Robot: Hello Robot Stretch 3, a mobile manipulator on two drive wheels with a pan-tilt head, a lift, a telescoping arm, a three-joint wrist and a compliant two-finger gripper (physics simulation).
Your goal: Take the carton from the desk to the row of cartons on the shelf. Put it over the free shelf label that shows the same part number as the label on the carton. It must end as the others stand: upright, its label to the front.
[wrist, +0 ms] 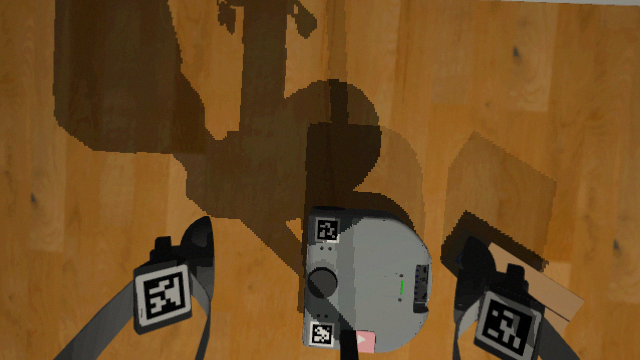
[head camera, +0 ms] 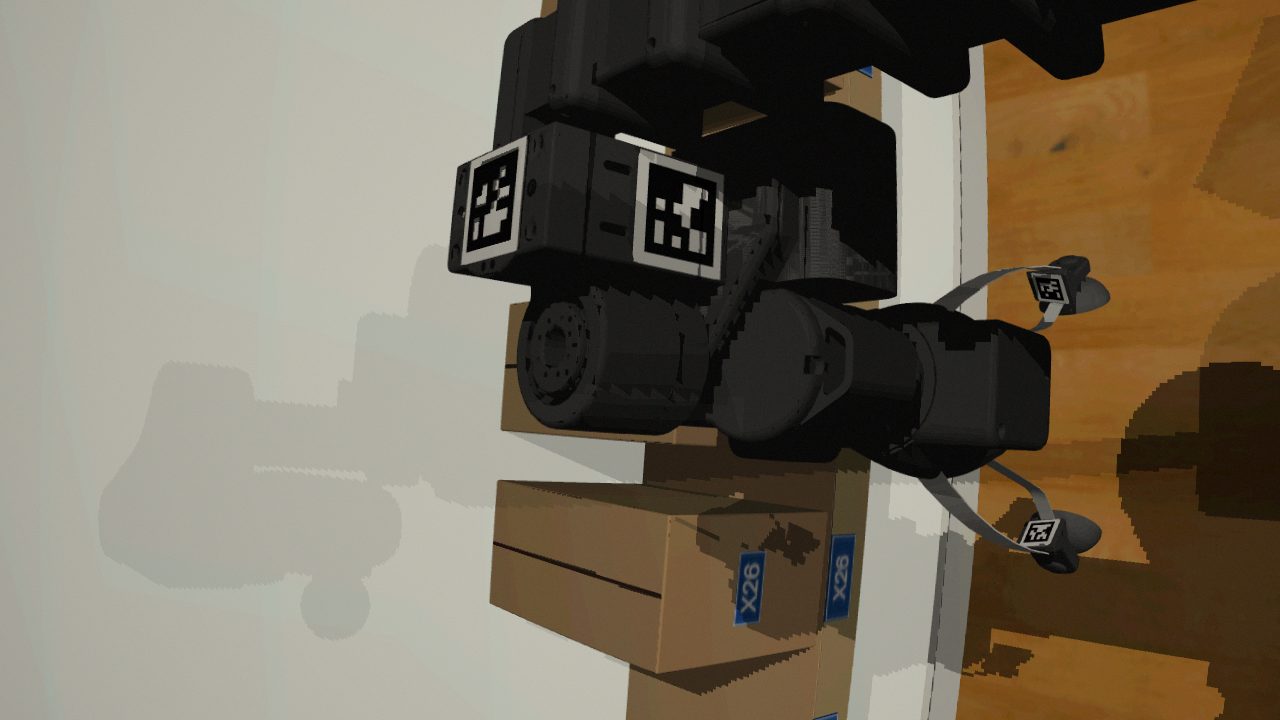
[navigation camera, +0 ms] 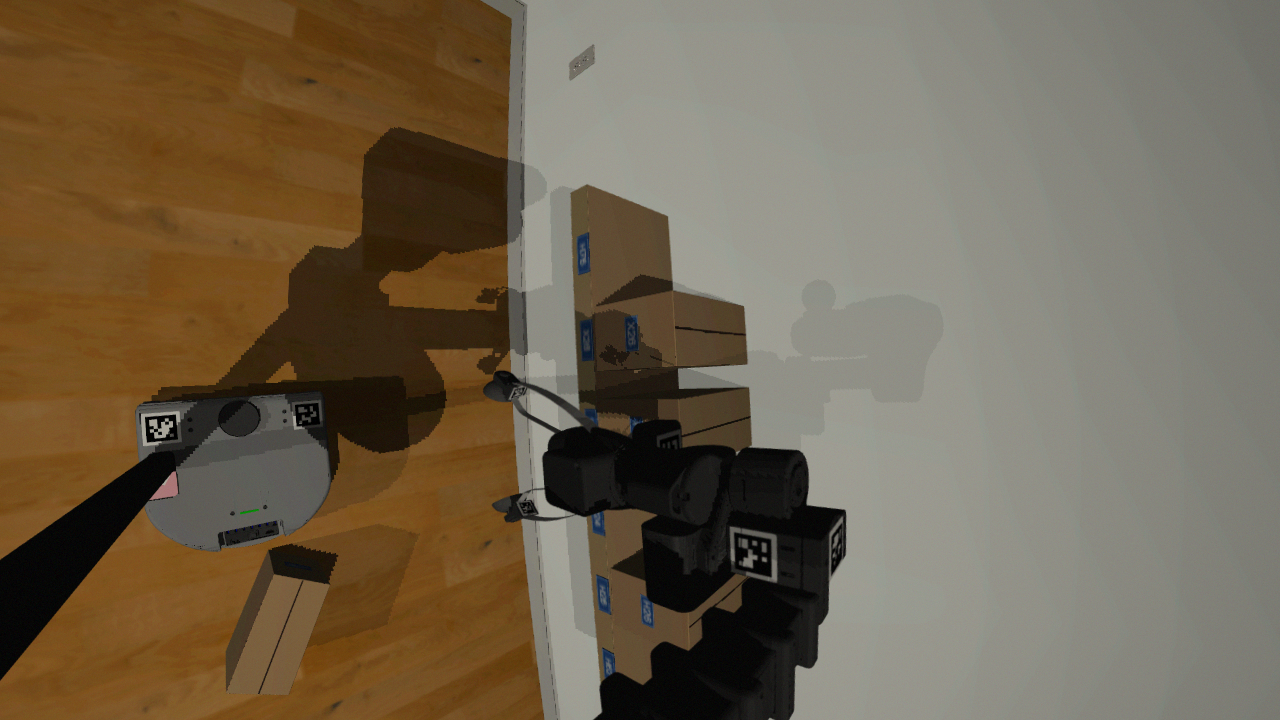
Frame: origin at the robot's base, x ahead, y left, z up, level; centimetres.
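Seen in the pictures: gripper, fingertip midpoint: (head camera: 1082, 415) (navigation camera: 498, 445); robot's base at its link origin: (navigation camera: 239, 416).
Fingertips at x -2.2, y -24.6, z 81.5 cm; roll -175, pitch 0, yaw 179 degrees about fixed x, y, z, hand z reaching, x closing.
Observation:
Pixels of each thing's top centre, then the offset from my fingertips to it. "pt": a spot on its surface instead.
- brown carton at its top centre: (navigation camera: 280, 636) dx -44.3, dy +22.8, dz -63.5 cm
- upright carton marked X26 at its top centre: (head camera: 565, 566) (navigation camera: 715, 331) dx +13.2, dy -41.2, dz +5.1 cm
- X26 shelf label at a spot on its surface: (head camera: 840, 577) (navigation camera: 586, 340) pt dx +13.4, dy -28.0, dz -14.5 cm
- carton marked H26 at its top centre: (navigation camera: 726, 596) dx -36.6, dy -40.3, dz +5.1 cm
My gripper (head camera: 1078, 414) (navigation camera: 504, 445) (wrist: 334, 255) is open and empty, its fingers spread beyond the shelf's front edge, over the floor in the picture. A brown carton (navigation camera: 277, 617) (wrist: 542, 287) shows beside my base; its blue label lies in shadow and is unreadable. What supports it cannot be told. The shelf (head camera: 850, 492) (navigation camera: 626, 237) stands along the wall. An upright carton marked X26 (head camera: 581, 582) (navigation camera: 711, 331) stands over the X26 shelf label (head camera: 840, 577) (navigation camera: 587, 340). The shelf label (navigation camera: 582, 253) at the end, seemingly H76, has no carton over it. My wrist hides other labels.
Another carton (head camera: 514, 402) (navigation camera: 707, 411) stands beside the X26 carton, partly behind my wrist. A carton marked H26 (navigation camera: 657, 613) stands farther along, partly behind the arm (navigation camera: 742, 653). My base (navigation camera: 246, 474) (wrist: 375, 280) is on the wooden floor, away from the wall.

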